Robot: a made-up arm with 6 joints.
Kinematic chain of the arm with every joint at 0, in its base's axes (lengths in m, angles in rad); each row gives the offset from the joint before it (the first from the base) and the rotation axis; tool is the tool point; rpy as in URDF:
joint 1: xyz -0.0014 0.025 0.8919 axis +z
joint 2: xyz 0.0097 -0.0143 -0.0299 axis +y
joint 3: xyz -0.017 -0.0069 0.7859 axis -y
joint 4: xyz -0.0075 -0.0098 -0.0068 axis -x
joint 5: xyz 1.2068 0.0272 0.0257 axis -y
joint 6: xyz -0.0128 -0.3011 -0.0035 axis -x
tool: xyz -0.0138 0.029 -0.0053 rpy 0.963 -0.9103 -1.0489
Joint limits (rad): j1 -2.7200..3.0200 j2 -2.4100..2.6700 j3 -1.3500..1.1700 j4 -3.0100..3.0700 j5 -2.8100..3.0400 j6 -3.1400..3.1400
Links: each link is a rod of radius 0.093 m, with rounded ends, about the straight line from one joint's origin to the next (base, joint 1, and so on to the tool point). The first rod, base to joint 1, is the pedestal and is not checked.
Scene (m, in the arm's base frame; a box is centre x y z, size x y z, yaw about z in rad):
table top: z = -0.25
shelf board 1: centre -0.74 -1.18 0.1 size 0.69 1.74 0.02 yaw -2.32
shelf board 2: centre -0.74 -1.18 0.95 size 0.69 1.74 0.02 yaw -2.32
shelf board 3: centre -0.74 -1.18 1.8 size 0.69 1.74 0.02 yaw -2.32
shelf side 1: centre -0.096 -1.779 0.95 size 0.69 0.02 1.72 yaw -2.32
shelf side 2: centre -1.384 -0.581 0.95 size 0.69 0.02 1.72 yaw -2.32
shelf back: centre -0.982 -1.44 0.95 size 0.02 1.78 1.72 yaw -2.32
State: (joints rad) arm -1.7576 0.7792 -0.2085 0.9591 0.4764 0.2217
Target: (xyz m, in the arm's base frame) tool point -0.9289 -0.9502 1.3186
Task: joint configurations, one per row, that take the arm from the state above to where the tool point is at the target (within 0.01 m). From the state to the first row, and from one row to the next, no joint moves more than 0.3 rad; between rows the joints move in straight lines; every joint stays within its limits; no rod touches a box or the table.
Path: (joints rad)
1: -1.6149 0.6013 -0.4943 0.9634 0.4636 0.2108
2: -1.4722 0.4233 -0.7800 0.9676 0.4507 0.1998
3: -1.6257 0.1514 -0.8224 0.9515 0.4407 0.1954
4: -1.7791 -0.1205 -0.8648 0.9354 0.4306 0.1909
5: -1.9325 -0.3924 -0.9072 0.9193 0.4206 0.1864
6: -2.0859 -0.6643 -0.9495 0.9031 0.4105 0.1820
7: -2.1129 -0.4391 -0.7579 0.9024 0.4239 0.1916
8: -2.1399 -0.2138 -0.5663 0.9016 0.4372 0.2013
9: -2.1669 0.0115 -0.3747 0.9009 0.4506 0.2109
10: -2.1939 0.2368 -0.1831 0.9001 0.4639 0.2205

